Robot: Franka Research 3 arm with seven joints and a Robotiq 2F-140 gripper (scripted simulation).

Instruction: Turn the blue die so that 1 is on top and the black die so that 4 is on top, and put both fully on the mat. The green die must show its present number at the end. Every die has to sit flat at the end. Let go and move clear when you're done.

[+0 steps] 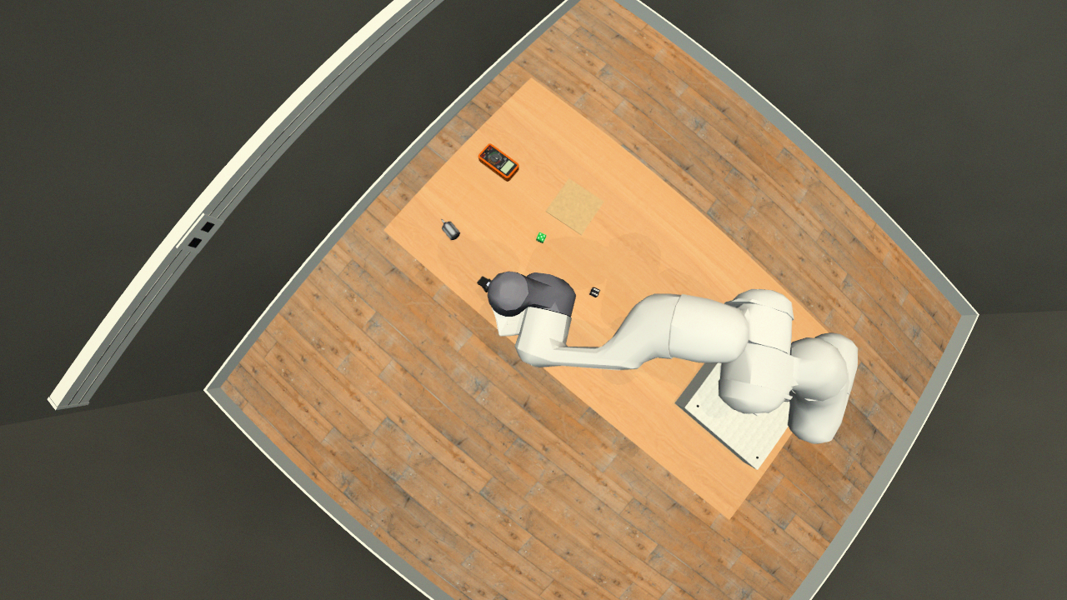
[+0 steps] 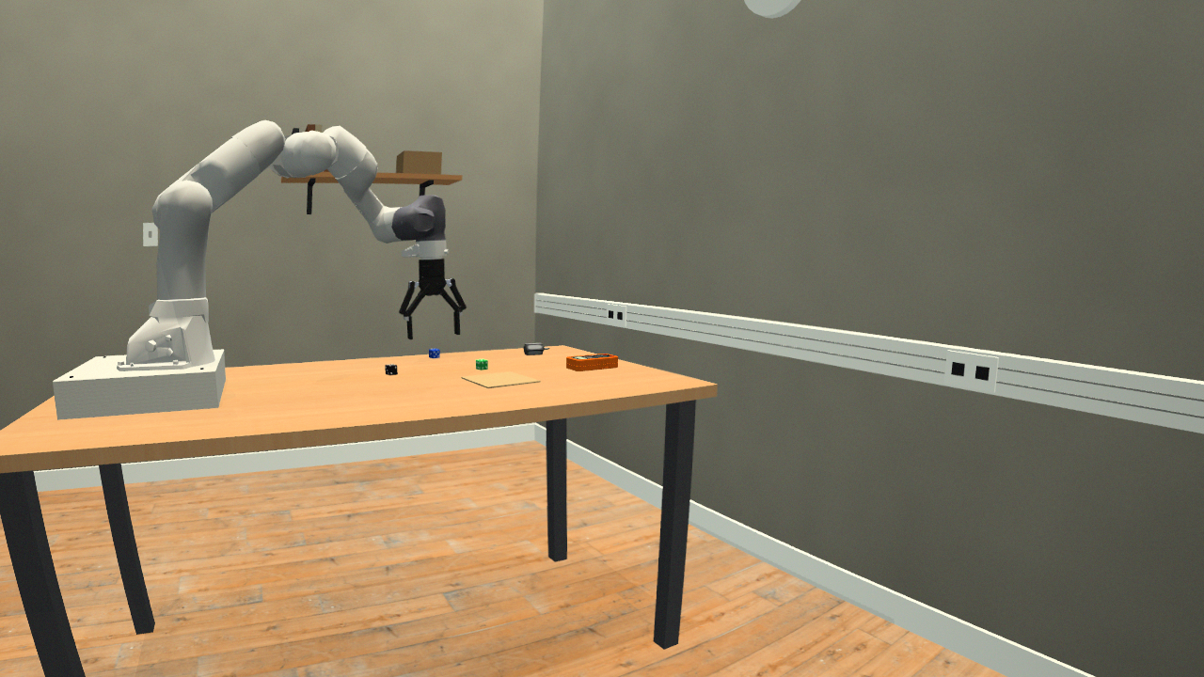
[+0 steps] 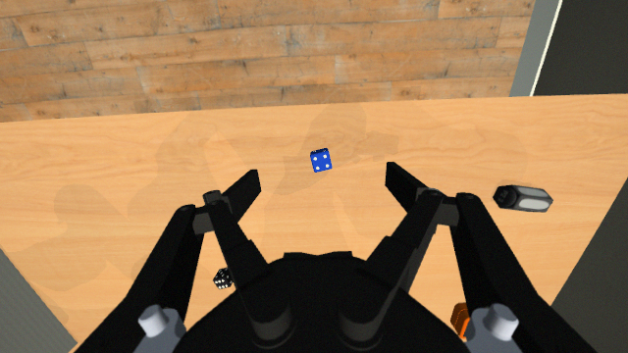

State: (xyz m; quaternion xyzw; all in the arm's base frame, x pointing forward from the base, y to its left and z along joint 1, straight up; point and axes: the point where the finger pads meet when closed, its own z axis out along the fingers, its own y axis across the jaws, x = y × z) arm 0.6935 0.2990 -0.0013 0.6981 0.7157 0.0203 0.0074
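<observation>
The blue die is 1 cm to the left of my hand and 6 cm below it. Round my hand: green die: 6 cm ahead, 23 cm to the right, 6 cm below; then grey gadget: 30 cm ahead, 7 cm to the right, 6 cm below; then black die: 18 cm behind, 21 cm to the right, 6 cm below.
</observation>
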